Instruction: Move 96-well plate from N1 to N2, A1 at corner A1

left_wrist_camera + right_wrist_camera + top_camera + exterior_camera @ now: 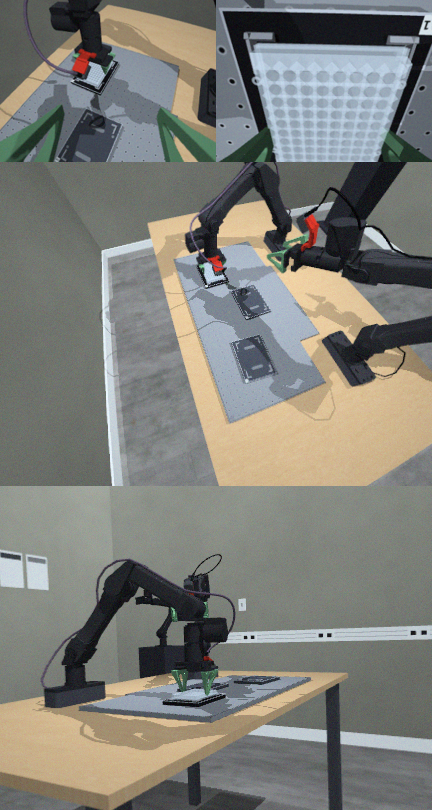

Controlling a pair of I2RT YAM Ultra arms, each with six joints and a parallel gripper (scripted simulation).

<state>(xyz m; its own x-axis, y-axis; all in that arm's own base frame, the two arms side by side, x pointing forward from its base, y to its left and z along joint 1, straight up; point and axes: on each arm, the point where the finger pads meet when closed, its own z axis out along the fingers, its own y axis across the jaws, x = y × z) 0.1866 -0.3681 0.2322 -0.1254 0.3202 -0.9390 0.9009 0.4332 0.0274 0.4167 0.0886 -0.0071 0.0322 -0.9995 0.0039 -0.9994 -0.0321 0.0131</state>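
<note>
My right gripper is now 2 cm above the black nest. Round my right hand: 96-well plate (1 cm below).
</note>
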